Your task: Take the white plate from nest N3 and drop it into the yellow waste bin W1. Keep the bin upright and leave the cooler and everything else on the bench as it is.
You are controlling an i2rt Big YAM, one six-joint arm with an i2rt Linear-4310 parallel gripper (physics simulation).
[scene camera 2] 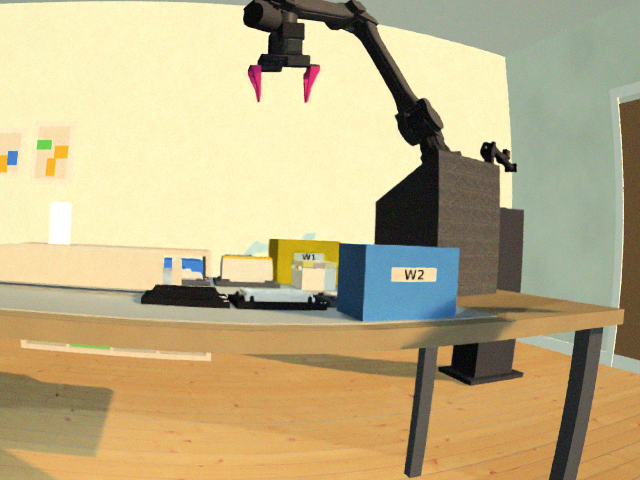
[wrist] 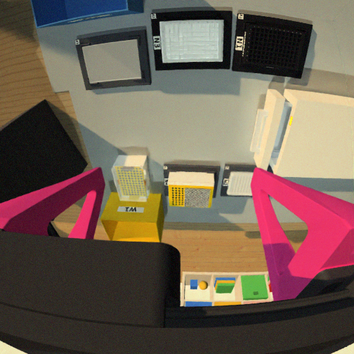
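Pixels of known places: gripper, fingertip midpoint: (scene camera 2: pixel 282 102); arm's base at its link origin: (scene camera 2: pixel 441 168).
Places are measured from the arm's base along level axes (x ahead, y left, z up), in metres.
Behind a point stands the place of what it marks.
The white plate (wrist: pixel 192 41) (scene camera 2: pixel 276 295) {x 0.457, y 0.241, z -0.292 m} lies flat in the black nest N3 (wrist: pixel 164 65) (scene camera 2: pixel 279 304) {x 0.455, y 0.261, z -0.306 m}, at the top middle of the wrist view. The yellow waste bin W1 (wrist: pixel 132 205) (scene camera 2: pixel 279 258) {x 0.352, y -0.249, z -0.247 m} stands upright; it is partly hidden behind other things in the scene view. My gripper (wrist: pixel 177 175) (scene camera 2: pixel 282 101) {x 0.446, y 0.153, z 0.083 m} is open and empty, high above the bench, with its pink fingers spread wide and pointing down. The cooler (wrist: pixel 320 134) is a cream box at the right of the wrist view.
Blue bin W2 (scene camera 2: pixel 403 284) {x 0.282, y 0.391, z -0.257 m} (wrist: pixel 80 10) stands near nest N3. Black nest N1 (wrist: pixel 270 45) (scene camera 2: pixel 185 296) {x 0.623, y 0.239, z -0.300 m} is on N3's other side. A grey-topped nest (wrist: pixel 112 62), a clear tip box (wrist: pixel 131 180), a yellow tip rack (wrist: pixel 191 192) and nest N2's white plate (wrist: pixel 240 183) are also on the bench.
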